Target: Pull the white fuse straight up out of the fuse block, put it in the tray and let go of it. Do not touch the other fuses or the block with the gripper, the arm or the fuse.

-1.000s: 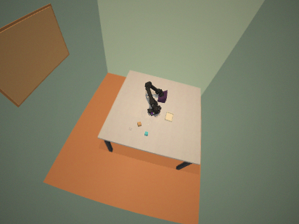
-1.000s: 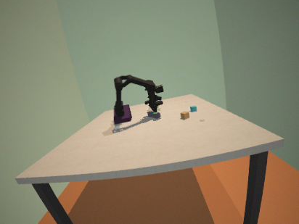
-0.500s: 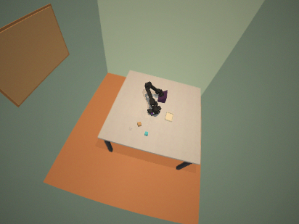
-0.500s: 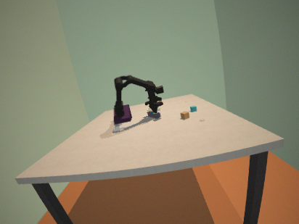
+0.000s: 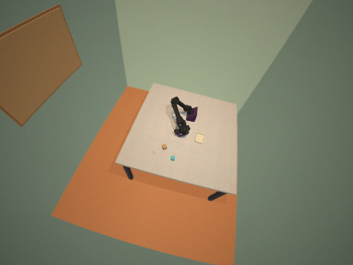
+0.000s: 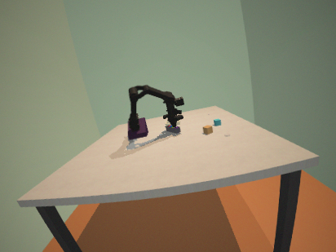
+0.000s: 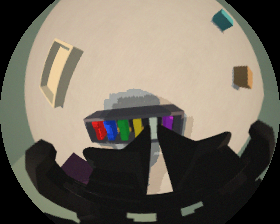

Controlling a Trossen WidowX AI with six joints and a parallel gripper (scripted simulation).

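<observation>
My gripper tip is 230 mm to the right of the shallow tan tray, 30 mm above it and 20 mm short of it. Also, from my gripper tip: white fuse 10 mm below; then teal cube 310 mm ahead, 70 mm to the right, 10 mm below.
</observation>
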